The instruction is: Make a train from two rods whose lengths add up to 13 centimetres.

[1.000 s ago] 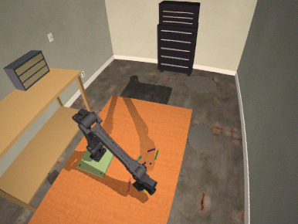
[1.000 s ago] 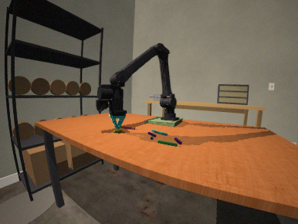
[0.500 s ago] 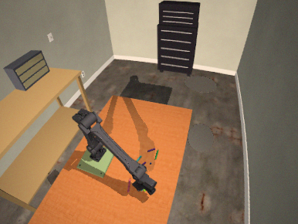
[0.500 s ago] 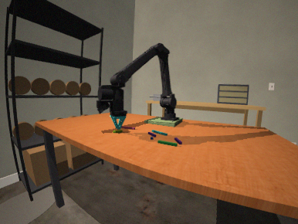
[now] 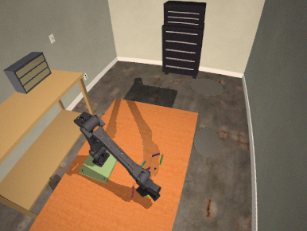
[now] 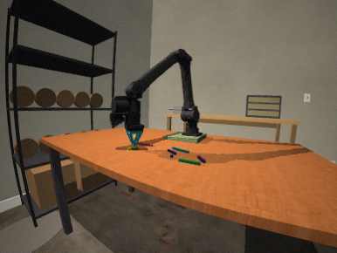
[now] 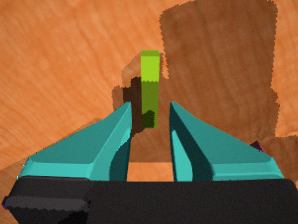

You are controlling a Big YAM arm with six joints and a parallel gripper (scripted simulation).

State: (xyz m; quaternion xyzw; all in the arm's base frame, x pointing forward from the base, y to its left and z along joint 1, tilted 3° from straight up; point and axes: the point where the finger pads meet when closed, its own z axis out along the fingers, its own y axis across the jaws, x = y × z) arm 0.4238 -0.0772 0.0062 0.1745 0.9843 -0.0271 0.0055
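The lime rod is 20 mm below my hand. The rest, counted from my hand: tiny blue rod 190 mm to the left, 30 mm behind, 20 mm below; then turquoise rod 170 mm to the left, 130 mm behind, 20 mm below; then pink rod 90 mm behind, 20 mm to the right, 20 mm below.
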